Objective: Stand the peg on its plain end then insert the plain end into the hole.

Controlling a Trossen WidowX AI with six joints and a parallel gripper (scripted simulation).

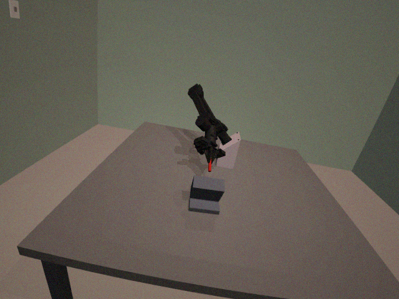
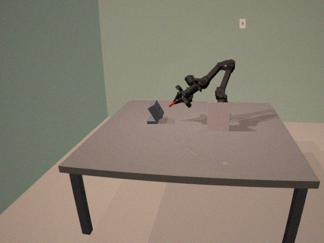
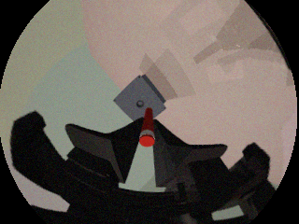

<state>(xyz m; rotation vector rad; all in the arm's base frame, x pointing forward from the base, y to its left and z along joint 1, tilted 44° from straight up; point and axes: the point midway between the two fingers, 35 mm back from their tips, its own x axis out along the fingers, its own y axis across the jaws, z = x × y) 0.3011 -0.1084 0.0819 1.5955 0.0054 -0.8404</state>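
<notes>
Right now my gripper tip is 130 mm short of the blue-grey sloped panel, 60 mm above it and 10 mm to the left of it. The rest, counted from my gripper tip: red peg: 10 mm behind, 10 mm above.
</notes>
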